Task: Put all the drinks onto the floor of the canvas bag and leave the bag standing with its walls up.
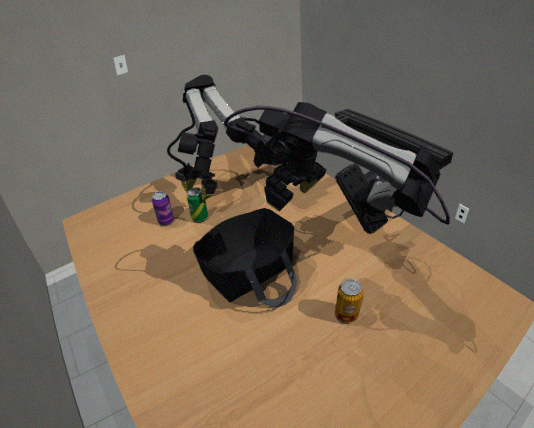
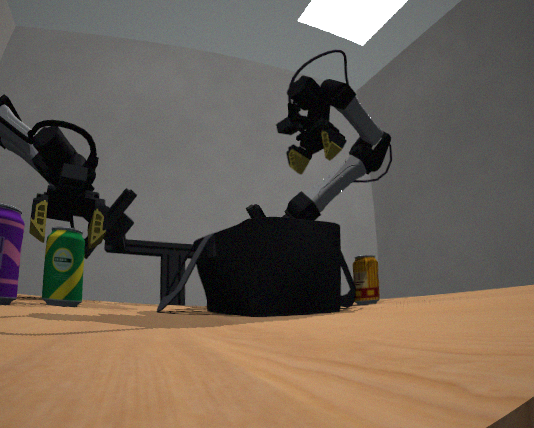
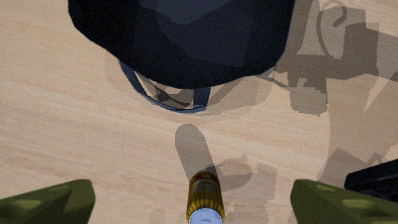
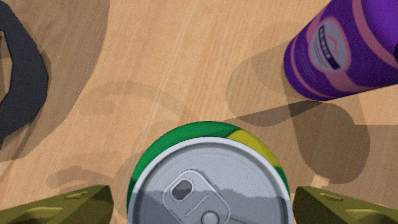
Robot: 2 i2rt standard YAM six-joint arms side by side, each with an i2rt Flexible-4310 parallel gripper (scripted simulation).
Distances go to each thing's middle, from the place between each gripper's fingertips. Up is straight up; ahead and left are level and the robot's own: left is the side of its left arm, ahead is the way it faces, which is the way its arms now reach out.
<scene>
Right now the green can (image 2: 64, 258) is 50 mm below my right hand. Round my right hand: orange can (image 2: 365, 268) (60 mm behind, 670 mm to the left, 50 mm below).
The orange can is 260 mm below my left hand (image 1: 290, 200), 180 mm to the left of it and 40 mm behind it. Round my left hand: green can 500 mm to the right, 260 mm below, 20 mm ahead.
</scene>
